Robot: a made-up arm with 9 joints. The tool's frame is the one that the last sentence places.
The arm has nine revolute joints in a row. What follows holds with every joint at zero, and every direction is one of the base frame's.
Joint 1 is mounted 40.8 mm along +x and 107.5 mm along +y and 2.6 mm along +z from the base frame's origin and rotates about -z.
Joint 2 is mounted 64.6 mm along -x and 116.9 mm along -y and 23.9 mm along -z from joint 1 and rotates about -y.
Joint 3 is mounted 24.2 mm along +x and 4.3 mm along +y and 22.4 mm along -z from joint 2 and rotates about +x.
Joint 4 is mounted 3.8 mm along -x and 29.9 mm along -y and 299.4 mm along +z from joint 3 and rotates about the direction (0.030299, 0.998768, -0.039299).
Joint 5 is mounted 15.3 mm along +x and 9.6 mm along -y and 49.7 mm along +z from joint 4 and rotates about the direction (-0.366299, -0.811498, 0.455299).
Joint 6 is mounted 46.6 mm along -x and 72.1 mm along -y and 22.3 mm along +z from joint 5 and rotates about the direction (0.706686, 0.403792, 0.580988).
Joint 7 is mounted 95.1 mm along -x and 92.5 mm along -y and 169.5 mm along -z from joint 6 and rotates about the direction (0.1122, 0.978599, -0.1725).
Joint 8 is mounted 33.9 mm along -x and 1.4 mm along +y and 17.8 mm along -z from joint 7 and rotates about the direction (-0.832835, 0.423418, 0.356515).
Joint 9 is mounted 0.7 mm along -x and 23.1 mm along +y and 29.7 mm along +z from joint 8 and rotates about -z.
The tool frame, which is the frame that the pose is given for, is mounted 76.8 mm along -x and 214.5 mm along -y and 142.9 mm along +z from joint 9; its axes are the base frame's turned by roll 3.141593, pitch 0.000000 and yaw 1.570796 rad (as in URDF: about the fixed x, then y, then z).
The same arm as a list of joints. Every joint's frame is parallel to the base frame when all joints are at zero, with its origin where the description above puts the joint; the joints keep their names.
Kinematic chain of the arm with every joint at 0, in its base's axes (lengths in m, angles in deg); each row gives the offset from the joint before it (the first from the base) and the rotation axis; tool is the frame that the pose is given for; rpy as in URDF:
joint 1: xyz 0.0408 0.1075 0.0026 axis -z
joint 2: xyz -0.0646 -0.1169 -0.0239 axis -y
joint 3: xyz 0.0242 0.0043 -0.0224 axis +x
joint 4: xyz -0.0038 -0.0299 0.2994 axis 0.030299 0.998768 -0.039299
joint 5: xyz 0.0153 -0.0096 0.0497 axis -0.366299 -0.811498 0.455299
joint 6: xyz -0.0466 -0.0721 0.0223 axis 0.706686 0.403792 0.580988
joint 7: xyz -0.0951 -0.0925 -0.1695 axis 0.1122 0.978599 -0.1725
joint 8: xyz -0.0339 0.0014 -0.0178 axis -0.832835 0.423418 0.356515
joint 9: xyz -0.0007 0.0231 0.0297 axis -z
tool: xyz -0.0768 -0.2145 0.1429 rpy -180 0 90

